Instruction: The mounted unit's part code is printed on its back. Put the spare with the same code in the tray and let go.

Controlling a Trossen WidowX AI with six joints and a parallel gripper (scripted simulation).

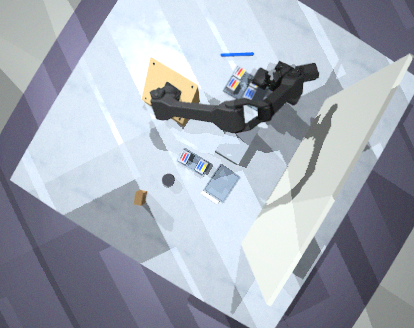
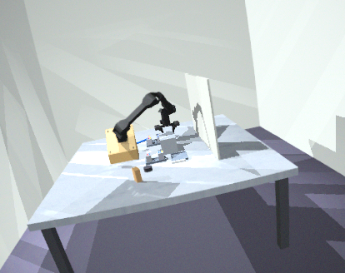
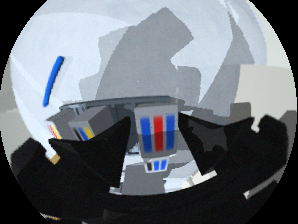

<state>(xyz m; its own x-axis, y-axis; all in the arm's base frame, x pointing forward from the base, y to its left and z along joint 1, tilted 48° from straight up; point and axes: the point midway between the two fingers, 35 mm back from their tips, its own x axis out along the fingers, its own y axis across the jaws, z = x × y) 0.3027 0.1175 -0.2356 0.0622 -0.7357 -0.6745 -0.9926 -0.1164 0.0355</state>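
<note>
My gripper tip is now 30 mm below the grey spare. Round my gripper tip: blue stick 210 mm behind, 60 mm to the left, 10 mm below; dark disc 530 mm to the right, 140 mm behind, 10 mm below; grey upright panel 240 mm ahead, 230 mm to the right, 210 mm above.
</note>
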